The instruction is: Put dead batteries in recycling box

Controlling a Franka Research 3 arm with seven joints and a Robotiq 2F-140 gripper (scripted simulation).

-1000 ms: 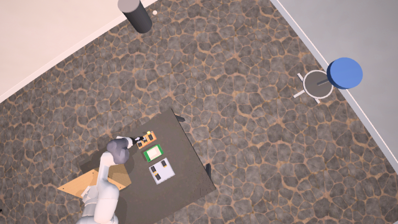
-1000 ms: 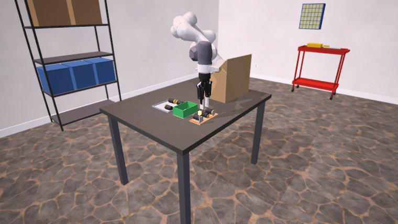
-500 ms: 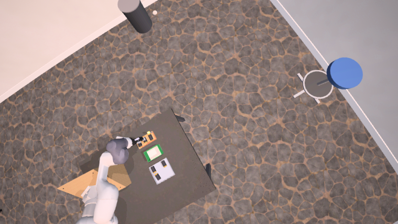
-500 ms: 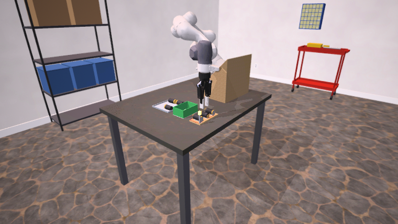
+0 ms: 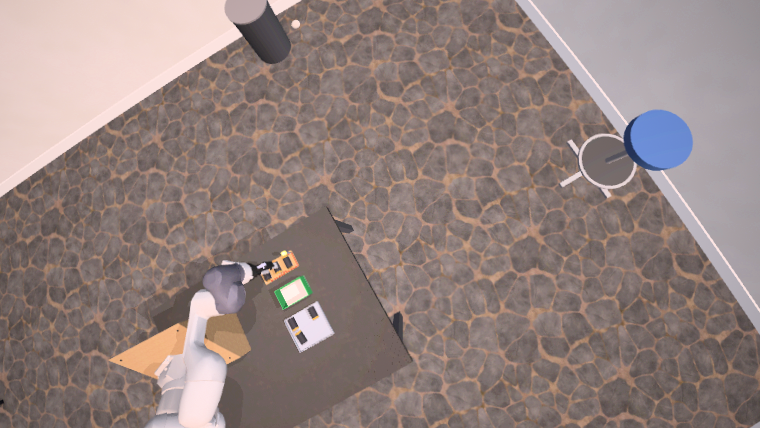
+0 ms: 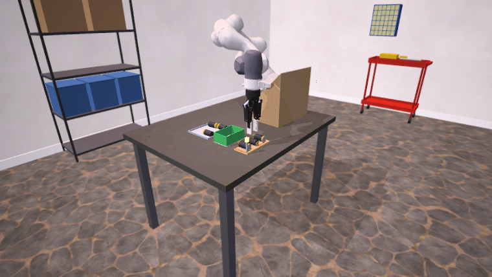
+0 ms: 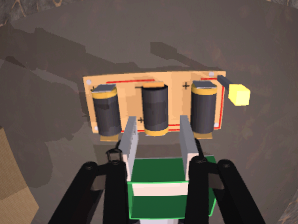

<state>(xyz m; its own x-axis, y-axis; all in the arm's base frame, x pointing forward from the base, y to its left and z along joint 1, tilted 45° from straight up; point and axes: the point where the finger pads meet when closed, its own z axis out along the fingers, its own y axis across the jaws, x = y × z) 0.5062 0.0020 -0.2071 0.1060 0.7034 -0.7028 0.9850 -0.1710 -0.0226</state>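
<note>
Right now the bulb is 9 cm ahead of my hand, 4 cm below it and 2 cm to the left of it. Round my hand: white tray 34 cm to the right, 11 cm below, 4 cm behind; then green recycling box 16 cm to the right, 10 cm below.
</note>
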